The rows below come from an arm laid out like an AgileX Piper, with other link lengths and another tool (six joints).
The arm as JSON. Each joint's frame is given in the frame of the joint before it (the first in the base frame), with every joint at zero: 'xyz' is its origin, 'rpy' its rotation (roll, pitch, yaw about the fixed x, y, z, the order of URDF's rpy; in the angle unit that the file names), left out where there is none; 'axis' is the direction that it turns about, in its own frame. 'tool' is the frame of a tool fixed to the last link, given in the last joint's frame.
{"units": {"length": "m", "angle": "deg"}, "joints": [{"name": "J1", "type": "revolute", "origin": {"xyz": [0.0, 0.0, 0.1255]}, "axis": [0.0, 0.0, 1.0]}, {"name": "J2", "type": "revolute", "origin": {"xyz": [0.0, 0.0, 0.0], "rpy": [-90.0, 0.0, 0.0]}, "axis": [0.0, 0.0, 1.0]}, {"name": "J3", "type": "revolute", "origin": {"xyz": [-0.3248, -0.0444, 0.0]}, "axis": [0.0, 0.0, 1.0]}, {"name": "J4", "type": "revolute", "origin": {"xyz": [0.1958, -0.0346, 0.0], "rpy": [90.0, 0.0, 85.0]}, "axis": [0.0, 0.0, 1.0]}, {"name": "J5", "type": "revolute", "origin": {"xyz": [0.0, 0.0, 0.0], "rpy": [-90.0, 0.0, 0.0]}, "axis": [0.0, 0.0, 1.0]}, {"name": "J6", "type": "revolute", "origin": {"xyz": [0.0, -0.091, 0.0], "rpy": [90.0, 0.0, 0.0]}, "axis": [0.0, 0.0, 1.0]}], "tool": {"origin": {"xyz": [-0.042, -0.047, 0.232], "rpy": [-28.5, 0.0, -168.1]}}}
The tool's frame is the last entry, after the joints.
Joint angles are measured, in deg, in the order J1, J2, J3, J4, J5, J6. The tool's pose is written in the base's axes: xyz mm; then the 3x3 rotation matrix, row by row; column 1 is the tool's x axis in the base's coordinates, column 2 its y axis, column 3 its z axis. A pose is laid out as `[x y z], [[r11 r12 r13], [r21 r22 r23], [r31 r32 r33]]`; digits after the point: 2 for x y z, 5 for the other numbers.
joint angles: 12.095, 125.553, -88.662, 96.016, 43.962, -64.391
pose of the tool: [602.87 311.04 159.94], [[0.84345 -0.04154 0.53560], [-0.35004 -0.79879 0.48928], [0.40751 -0.60017 -0.68829]]
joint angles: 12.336, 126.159, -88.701, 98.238, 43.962, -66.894
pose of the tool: [606.83 313.36 161.67], [[0.83463 -0.03246 0.54985], [-0.35593 -0.79363 0.49343], [0.42036 -0.60754 -0.67394]]
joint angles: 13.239, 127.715, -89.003, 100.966, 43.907, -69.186
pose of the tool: [609.65 322.17 155.16], [[0.83393 -0.03035 0.55103], [-0.36093 -0.78533 0.50297], [0.41748 -0.61833 -0.66587]]
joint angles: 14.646, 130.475, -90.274, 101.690, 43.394, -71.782
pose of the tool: [610.73 336.44 135.57], [[0.83834 -0.00619 0.54511], [-0.33110 -0.80015 0.50013], [0.43307 -0.59977 -0.67285]]
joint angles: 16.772, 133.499, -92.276, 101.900, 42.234, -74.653
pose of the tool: [609.92 356.95 115.11], [[0.83896 0.03505 0.54306], [-0.28505 -0.82176 0.49341], [0.46356 -0.56875 -0.67944]]
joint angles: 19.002, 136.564, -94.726, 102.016, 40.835, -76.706
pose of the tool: [608.73 378.13 95.25], [[0.83825 0.07065 0.54070], [-0.24374 -0.83845 0.48744], [0.48778 -0.54038 -0.68560]]
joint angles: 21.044, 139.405, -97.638, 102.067, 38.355, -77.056
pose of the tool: [612.01 393.30 76.54], [[0.83600 0.07676 0.54333], [-0.22683 -0.85326 0.46957], [0.49965 -0.51581 -0.69592]]
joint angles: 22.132, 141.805, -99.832, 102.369, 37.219, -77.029
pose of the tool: [614.58 402.57 61.04], [[0.83848 0.07438 0.53983], [-0.22195 -0.85814 0.46297], [0.49768 -0.50800 -0.70302]]
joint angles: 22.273, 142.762, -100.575, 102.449, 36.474, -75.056
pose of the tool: [617.28 401.09 51.00], [[0.84872 0.03972 0.52734], [-0.24339 -0.85595 0.45620], [0.46950 -0.51554 -0.71679]]
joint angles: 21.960, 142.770, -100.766, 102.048, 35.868, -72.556
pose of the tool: [620.61 394.88 47.63], [[0.85554 0.00171 0.51774], [-0.26998 -0.85181 0.44893], [0.44178 -0.52386 -0.72829]]
